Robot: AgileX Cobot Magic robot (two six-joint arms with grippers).
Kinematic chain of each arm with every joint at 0, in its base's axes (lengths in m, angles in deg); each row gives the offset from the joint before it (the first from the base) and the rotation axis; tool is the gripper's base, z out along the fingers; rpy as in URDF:
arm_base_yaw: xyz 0 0 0.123 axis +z
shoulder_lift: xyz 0 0 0 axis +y
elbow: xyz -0.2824 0 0.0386 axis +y
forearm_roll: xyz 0.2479 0 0.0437 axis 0.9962 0 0.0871
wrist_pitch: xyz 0 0 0 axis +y
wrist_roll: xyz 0.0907 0 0.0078 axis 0.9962 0 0.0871
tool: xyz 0 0 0 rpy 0 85 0
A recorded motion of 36 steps. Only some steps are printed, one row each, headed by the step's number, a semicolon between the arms.
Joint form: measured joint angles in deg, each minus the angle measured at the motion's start. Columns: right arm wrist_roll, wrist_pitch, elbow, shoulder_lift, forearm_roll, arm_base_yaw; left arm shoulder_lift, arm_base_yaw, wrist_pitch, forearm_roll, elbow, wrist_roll.
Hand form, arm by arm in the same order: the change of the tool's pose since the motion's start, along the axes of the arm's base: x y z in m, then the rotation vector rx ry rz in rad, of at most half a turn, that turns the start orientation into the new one. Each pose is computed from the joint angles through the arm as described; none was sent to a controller.
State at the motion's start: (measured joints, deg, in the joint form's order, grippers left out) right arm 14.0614 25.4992 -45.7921 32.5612 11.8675 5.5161; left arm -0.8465 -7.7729 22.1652 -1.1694 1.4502 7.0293
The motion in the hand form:
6: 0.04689 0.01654 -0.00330 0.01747 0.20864 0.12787; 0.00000 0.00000 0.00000 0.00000 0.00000 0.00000
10: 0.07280 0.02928 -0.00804 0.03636 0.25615 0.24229; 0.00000 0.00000 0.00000 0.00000 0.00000 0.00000
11: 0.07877 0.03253 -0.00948 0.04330 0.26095 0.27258; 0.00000 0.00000 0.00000 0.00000 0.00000 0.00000
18: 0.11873 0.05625 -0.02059 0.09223 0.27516 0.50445; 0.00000 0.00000 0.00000 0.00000 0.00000 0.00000
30: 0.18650 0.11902 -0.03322 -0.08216 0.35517 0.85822; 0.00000 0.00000 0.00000 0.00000 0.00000 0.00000
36: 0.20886 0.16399 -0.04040 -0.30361 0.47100 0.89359; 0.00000 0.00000 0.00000 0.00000 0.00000 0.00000
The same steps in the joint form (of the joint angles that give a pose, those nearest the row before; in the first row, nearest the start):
6: -9.54 6.89 -5.54 12.25 12.32 0.00; 0.00 0.00 0.00 0.00 0.00 0.00
10: -20.99 8.23 -7.30 18.63 24.78 0.00; 0.00 0.00 0.00 0.00 0.00 0.00
11: -24.28 8.49 -7.58 20.10 28.30 0.00; 0.00 0.00 0.00 0.00 0.00 0.00
18: -46.88 13.76 -10.09 30.66 51.37 0.29; 0.00 0.00 0.00 0.00 0.00 0.00
30: -56.54 24.45 -26.64 51.28 50.20 8.73; 0.00 0.00 0.00 0.00 0.00 0.00
36: -44.01 25.80 -38.85 60.24 30.37 17.16; 0.00 0.00 0.00 0.00 0.00 0.00

